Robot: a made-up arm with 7 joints. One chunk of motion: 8 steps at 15 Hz.
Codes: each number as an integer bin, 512 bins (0 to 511) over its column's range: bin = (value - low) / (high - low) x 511, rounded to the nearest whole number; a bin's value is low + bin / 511 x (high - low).
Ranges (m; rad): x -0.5..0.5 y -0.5..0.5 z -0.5..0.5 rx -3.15..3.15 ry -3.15..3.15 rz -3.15..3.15
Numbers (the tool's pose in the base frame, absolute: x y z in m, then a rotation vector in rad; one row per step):
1: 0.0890 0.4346 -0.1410 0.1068 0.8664 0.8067
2: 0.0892 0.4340 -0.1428 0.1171 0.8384 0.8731
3: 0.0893 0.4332 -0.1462 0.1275 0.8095 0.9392
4: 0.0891 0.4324 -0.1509 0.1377 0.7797 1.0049
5: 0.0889 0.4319 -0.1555 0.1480 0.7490 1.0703
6: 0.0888 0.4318 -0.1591 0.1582 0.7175 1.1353
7: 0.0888 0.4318 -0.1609 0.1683 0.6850 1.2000
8: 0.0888 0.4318 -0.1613 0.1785 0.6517 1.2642
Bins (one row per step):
1: 301 478 183 264 326 321
2: 301 477 183 265 324 326
3: 301 477 181 266 321 332
4: 301 476 178 267 319 337
5: 301 476 176 268 316 342
6: 301 476 174 268 314 348
7: 301 476 173 269 311 353
8: 301 476 173 270 308 358

